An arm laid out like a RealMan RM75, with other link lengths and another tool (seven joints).
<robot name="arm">
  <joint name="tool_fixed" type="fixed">
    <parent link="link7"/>
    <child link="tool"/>
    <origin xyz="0.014 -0.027 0.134" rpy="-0.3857 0 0.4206"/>
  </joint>
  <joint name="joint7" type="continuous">
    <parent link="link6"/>
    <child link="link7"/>
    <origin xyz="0 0 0.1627"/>
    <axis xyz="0 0 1"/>
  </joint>
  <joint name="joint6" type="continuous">
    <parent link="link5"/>
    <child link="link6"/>
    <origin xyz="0 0 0"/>
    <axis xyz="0 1 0"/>
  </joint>
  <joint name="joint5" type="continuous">
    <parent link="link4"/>
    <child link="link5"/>
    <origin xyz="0 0 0.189"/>
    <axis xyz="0 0 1"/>
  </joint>
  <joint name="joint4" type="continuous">
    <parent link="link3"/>
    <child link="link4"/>
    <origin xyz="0 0 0"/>
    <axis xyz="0 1 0"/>
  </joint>
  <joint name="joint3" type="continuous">
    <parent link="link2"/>
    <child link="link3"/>
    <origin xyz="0 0 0.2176"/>
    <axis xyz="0 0 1"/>
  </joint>
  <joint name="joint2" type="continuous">
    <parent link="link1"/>
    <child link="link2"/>
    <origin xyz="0 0 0"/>
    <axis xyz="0 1 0"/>
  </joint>
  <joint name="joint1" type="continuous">
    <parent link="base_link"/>
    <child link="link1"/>
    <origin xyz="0 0 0.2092"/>
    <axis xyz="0 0 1"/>
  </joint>
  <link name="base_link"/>
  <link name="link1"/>
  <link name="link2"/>
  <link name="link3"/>
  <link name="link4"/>
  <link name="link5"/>
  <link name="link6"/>
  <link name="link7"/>
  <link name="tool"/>
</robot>
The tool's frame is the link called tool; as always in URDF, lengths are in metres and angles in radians. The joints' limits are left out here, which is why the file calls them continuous.
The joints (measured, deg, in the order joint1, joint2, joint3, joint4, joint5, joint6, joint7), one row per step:
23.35 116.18 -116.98 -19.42 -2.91 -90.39 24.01
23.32 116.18 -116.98 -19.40 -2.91 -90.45 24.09
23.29 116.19 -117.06 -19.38 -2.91 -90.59 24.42
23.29 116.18 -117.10 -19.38 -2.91 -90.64 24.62
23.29 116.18 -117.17 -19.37 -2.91 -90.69 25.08
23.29 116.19 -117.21 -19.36 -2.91 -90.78 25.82
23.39 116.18 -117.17 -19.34 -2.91 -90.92 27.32
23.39 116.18 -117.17 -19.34 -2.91 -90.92 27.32
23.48 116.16 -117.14 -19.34 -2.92 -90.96 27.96
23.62 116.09 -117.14 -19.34 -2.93 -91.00 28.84
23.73 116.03 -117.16 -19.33 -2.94 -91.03 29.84
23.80 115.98 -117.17 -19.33 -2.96 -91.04 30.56
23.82 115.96 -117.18 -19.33 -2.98 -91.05 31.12
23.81 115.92 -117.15 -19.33 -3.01 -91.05 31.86
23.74 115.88 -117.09 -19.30 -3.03 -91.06 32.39
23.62 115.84 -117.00 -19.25 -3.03 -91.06 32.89
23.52 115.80 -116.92 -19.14 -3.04 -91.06 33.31
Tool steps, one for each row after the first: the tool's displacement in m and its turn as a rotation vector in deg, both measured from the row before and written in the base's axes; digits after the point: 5 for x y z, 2 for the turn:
0.00012 -0.00019 0.00008 -0.06 0.07 -0.02
-0.00025 -0.00073 -0.00025 -0.32 0.23 0.01
-0.00014 -0.00027 -0.00012 -0.18 0.12 0.00
-0.00013 -0.00040 -0.00046 -0.42 0.25 -0.06
-0.00024 -0.00045 -0.00038 -0.61 0.44 -0.12
-0.00073 -0.00020 -0.00019 -1.14 0.89 -0.23
0.00000 0.00000 0.00000 0.00 0.00 0.00
-0.00053 0.00006 -0.00004 -0.48 0.35 -0.06
-0.00064 0.00009 -0.00012 -0.68 0.43 -0.06
-0.00041 -0.00002 -0.00036 -0.80 0.48 -0.13
-0.00022 -0.00001 -0.00028 -0.58 0.33 -0.10
-0.00004 -0.00012 -0.00031 -0.46 0.27 -0.11
0.00032 0.00000 -0.00020 -0.57 0.35 -0.21
0.00088 0.00008 0.00006 -0.38 0.24 -0.25
0.00140 0.00023 0.00024 -0.32 0.23 -0.34
0.00160 0.00025 0.00007 -0.28 0.15 -0.33

